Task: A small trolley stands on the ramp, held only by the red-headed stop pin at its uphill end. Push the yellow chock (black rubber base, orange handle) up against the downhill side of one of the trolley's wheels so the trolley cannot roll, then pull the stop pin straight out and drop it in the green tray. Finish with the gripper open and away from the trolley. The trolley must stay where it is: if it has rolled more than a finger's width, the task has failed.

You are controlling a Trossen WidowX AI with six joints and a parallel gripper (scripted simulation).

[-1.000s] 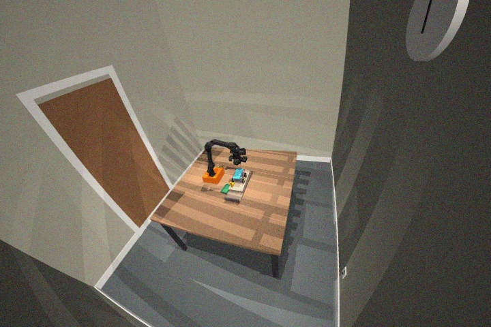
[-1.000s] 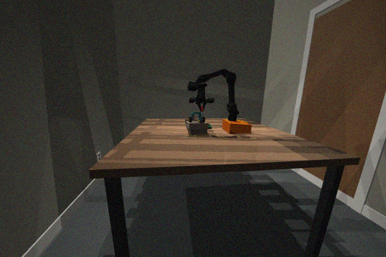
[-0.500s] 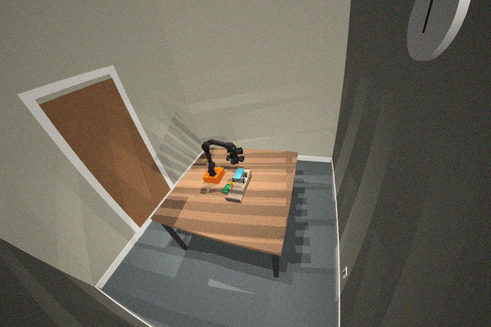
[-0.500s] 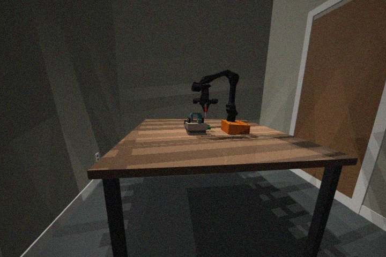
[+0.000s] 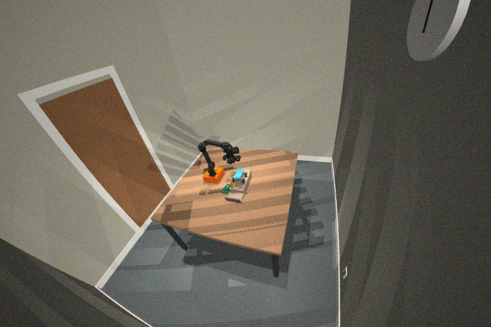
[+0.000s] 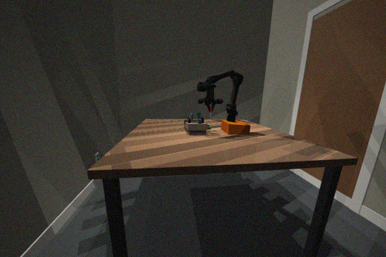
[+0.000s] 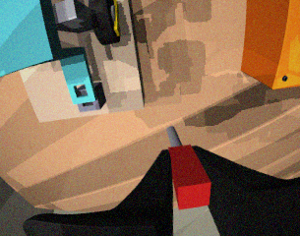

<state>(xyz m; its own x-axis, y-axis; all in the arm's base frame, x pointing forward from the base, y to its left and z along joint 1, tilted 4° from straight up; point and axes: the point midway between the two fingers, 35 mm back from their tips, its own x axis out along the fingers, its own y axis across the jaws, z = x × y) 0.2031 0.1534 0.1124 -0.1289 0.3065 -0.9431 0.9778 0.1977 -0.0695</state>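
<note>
Right now my gripper tip is 2 cm short of the green tray, 23 cm to the left of it and 18 cm above it. Round my gripper tip: red-headed stop pin right at my gripper tip; trolley 12 cm ahead, 11 cm to the right, 7 cm below; ramp 12 cm ahead, 10 cm to the right, 13 cm below.
</note>
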